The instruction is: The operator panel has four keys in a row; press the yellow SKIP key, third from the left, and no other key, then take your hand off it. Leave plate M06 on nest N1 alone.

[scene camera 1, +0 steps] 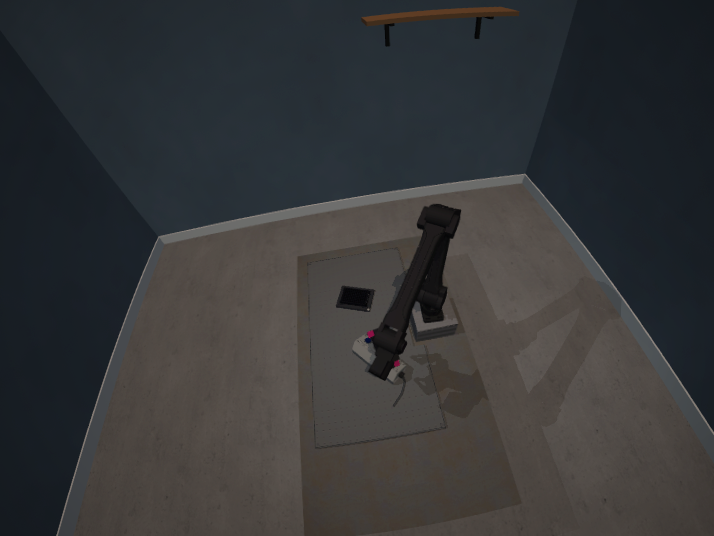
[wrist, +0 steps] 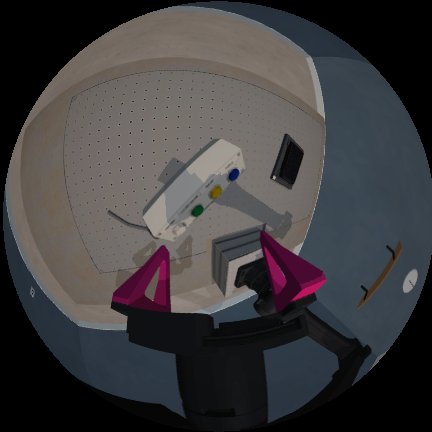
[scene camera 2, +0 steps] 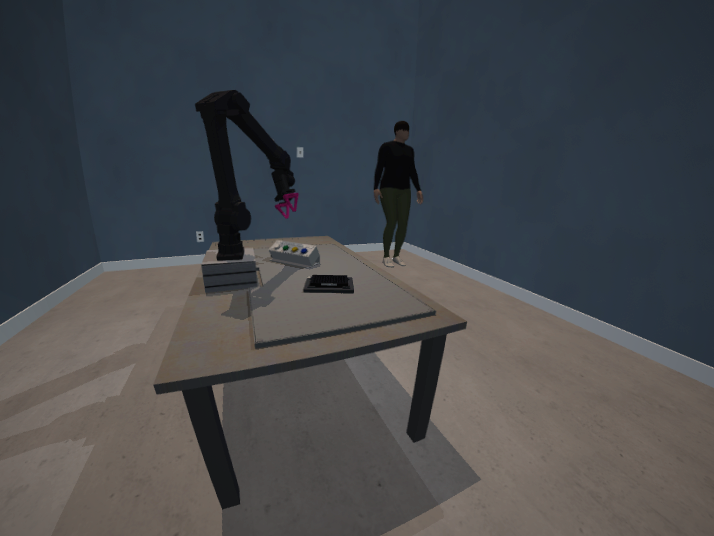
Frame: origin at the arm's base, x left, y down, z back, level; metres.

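Seen in the pictures: gripper, fingertip midpoint: (wrist: 211, 242) (scene camera 2: 290, 215); arm's base at its link origin: (scene camera 1: 431, 309) (wrist: 251, 270) (scene camera 2: 231, 255).
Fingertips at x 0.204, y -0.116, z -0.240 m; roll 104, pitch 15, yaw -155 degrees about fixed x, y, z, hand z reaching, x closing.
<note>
Pixels of each thing's middle, then the offset from my fingertips to it. "spot": a spot on its surface instead. Level surfaces: height alone.
- white operator panel at the middle of its body: (wrist: 194, 189) (scene camera 1: 378, 357) (scene camera 2: 293, 252) dx -0.036, dy +0.163, dz -0.005 m
- green key at the middle of its body: (wrist: 196, 209) (scene camera 2: 285, 248) dx -0.033, dy +0.141, dz +0.029 m
- blue key at the middle of its body: (wrist: 232, 173) (scene camera 2: 304, 251) dx -0.104, dy +0.141, dz -0.042 m
- white key at the middle of its body: (wrist: 178, 228) dx +0.002, dy +0.141, dz +0.064 m
- board at its surface level: dy +0.204 m
- cable at a spot on its surface: (scene camera 1: 401, 393) spot: dx +0.114, dy +0.197, dz +0.071 m
- table at its surface level: dy +0.217 m
The white operator panel (scene camera 1: 362, 349) (scene camera 2: 292, 256) (wrist: 192, 180) lies slantwise on the perforated board. Its yellow SKIP key (scene camera 2: 294, 249) (wrist: 216, 192) sits between the green key (scene camera 2: 285, 247) (wrist: 197, 210) and the blue key (scene camera 2: 303, 250) (wrist: 234, 174); the white key (wrist: 179, 228) is at the cable end. My gripper (scene camera 2: 287, 208) (wrist: 211, 242) is open and empty, well above the panel and touching no key. In the scene camera 1 view the arm hides the panel's middle. The black plate on its nest (scene camera 1: 355, 297) (scene camera 2: 328, 283) (wrist: 289, 162) lies flat, apart from the panel.
The arm's grey base block (scene camera 1: 434, 329) (scene camera 2: 229, 272) (wrist: 220, 270) stands beside the board (scene camera 1: 340, 415) (scene camera 2: 322, 317) (wrist: 110, 150). A cable (scene camera 1: 401, 393) (wrist: 125, 220) leaves the panel's end. A person (scene camera 2: 397, 173) stands beyond the table (scene camera 2: 196, 357). A wooden shelf (scene camera 1: 441, 15) (wrist: 382, 277) is on the wall.
</note>
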